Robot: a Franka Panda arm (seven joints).
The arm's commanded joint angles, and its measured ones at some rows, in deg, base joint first. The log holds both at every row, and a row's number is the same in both.
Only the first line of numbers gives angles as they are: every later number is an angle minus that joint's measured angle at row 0.
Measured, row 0:
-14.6, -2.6, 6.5, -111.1, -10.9, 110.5, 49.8
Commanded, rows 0 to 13:
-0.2, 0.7, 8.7, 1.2, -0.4, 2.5, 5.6
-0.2, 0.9, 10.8, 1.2, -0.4, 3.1, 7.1
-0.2, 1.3, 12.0, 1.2, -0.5, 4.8, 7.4
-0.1, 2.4, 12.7, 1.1, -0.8, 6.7, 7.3
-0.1, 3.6, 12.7, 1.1, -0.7, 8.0, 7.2
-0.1, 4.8, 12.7, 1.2, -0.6, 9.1, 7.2
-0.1, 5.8, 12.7, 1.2, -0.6, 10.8, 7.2
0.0, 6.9, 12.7, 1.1, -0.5, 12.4, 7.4
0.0, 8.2, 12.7, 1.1, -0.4, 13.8, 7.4
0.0, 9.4, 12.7, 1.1, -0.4, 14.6, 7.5
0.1, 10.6, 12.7, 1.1, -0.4, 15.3, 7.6
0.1, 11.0, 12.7, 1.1, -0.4, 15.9, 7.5
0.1, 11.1, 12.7, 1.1, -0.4, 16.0, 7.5
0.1, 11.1, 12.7, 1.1, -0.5, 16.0, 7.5
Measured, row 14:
0.3, 10.4, 12.4, 0.3, 0.0, 15.3, 7.3
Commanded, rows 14 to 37:
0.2, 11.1, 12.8, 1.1, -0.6, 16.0, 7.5
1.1, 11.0, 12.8, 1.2, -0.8, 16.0, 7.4
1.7, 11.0, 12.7, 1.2, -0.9, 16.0, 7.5
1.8, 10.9, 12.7, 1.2, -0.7, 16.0, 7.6
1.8, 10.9, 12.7, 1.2, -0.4, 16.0, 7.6
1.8, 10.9, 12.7, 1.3, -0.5, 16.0, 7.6
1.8, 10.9, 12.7, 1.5, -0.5, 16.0, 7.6
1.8, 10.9, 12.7, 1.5, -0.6, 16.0, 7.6
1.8, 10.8, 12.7, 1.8, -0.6, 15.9, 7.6
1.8, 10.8, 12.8, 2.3, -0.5, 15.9, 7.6
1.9, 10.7, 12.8, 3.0, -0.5, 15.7, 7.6
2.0, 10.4, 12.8, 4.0, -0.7, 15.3, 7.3
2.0, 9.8, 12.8, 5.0, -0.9, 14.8, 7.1
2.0, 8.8, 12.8, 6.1, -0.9, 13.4, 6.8
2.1, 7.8, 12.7, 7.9, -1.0, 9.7, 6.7
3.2, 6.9, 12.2, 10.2, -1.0, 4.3, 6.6
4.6, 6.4, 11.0, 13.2, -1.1, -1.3, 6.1
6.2, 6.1, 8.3, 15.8, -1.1, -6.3, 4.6
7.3, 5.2, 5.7, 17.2, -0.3, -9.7, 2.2
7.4, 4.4, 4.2, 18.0, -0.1, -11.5, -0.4
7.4, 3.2, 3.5, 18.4, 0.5, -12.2, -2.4
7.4, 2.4, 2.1, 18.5, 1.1, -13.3, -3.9
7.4, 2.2, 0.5, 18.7, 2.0, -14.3, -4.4
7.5, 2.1, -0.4, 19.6, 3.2, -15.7, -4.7
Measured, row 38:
6.7, 2.3, 3.0, 17.9, 0.6, -12.3, -2.1
